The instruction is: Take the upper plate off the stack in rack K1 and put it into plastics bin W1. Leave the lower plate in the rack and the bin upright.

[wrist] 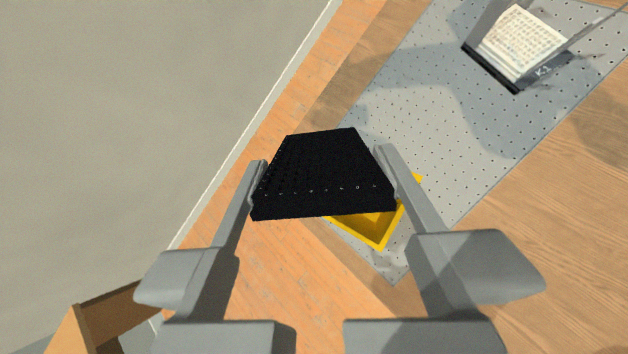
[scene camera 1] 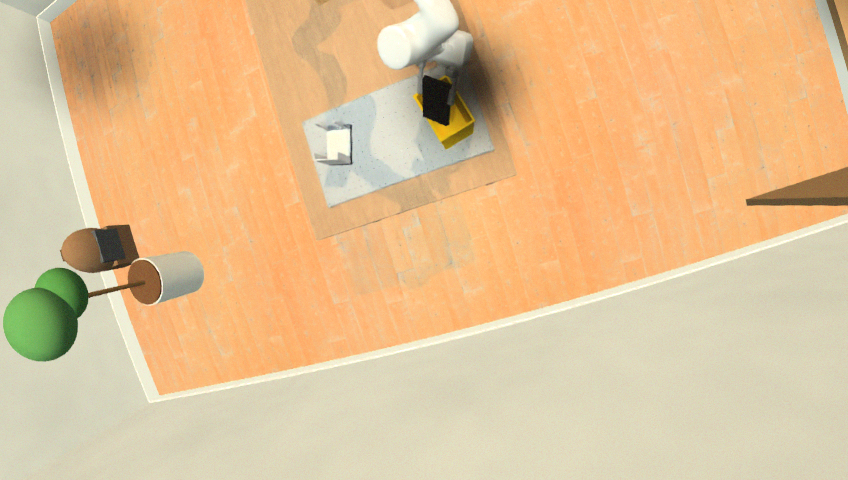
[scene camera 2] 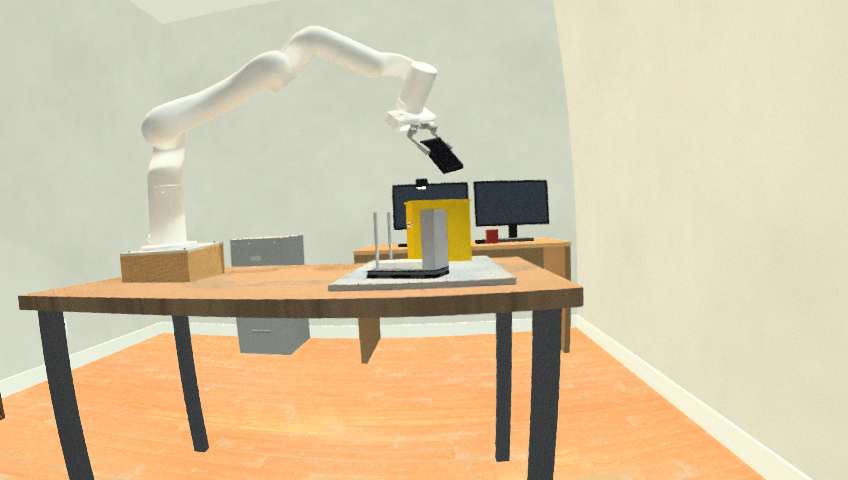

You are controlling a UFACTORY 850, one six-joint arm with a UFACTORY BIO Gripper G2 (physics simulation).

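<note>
A black well plate (scene camera 1: 436,99) (scene camera 2: 442,155) (wrist: 322,172) is held between the fingers of my gripper (scene camera 1: 438,89) (scene camera 2: 439,145) (wrist: 324,186), which is shut on it. The plate is tilted steeply, its far end pointing down, and hangs well above the yellow bin W1 (scene camera 1: 457,133) (scene camera 2: 458,228) (wrist: 381,242). The bin stands upright; the plate hides part of its opening in the scene camera 1 and wrist views. A white lower plate (scene camera 1: 338,143) (wrist: 525,40) lies in rack K1 (scene camera 1: 351,144) (scene camera 2: 434,237) (wrist: 492,70).
Bin and rack stand apart on a grey perforated board (scene camera 1: 386,148) (scene camera 2: 357,282) (wrist: 430,110) on the wooden table (scene camera 1: 309,196) (scene camera 2: 267,291) (wrist: 565,175). The rack has tall uprights. Behind the table, two monitors (scene camera 2: 510,202) and a red mug (scene camera 2: 491,236) stand on a desk.
</note>
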